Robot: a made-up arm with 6 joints.
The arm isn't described. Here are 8 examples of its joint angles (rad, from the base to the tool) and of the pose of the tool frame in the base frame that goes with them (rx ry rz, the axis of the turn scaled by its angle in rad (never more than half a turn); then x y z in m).
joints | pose
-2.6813 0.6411 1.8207 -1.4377 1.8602 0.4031 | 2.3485 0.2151 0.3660 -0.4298 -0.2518 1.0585
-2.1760 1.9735 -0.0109 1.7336 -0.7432 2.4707 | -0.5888 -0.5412 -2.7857 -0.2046 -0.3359 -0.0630
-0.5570 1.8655 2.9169 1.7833 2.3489 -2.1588 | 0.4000 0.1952 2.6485 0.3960 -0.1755 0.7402
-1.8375 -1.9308 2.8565 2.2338 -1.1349 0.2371 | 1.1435 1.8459 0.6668 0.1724 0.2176 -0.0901
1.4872 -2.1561 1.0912 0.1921 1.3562 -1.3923 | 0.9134 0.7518 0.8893 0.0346 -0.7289 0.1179
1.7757 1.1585 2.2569 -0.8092 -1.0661 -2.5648 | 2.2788 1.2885 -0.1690 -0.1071 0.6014 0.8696
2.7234 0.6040 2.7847 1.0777 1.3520 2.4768 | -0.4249 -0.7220 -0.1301 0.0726 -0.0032 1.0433
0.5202 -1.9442 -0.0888 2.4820 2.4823 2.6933 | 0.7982 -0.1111 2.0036 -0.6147 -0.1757 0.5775
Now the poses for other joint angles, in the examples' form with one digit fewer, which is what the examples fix.
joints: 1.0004 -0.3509 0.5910 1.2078 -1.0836 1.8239
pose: -1.887 1.031 1.350 -0.072 -0.082 1.178
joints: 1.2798 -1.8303 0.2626 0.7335 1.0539 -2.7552
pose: -0.567 0.430 -0.843 -0.141 -0.675 0.577
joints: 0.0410 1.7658 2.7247 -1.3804 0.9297 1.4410
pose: -0.678 -1.745 0.254 0.673 0.063 0.589
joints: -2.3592 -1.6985 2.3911 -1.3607 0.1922 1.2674
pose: 1.453 -0.564 -1.406 0.512 0.506 0.146
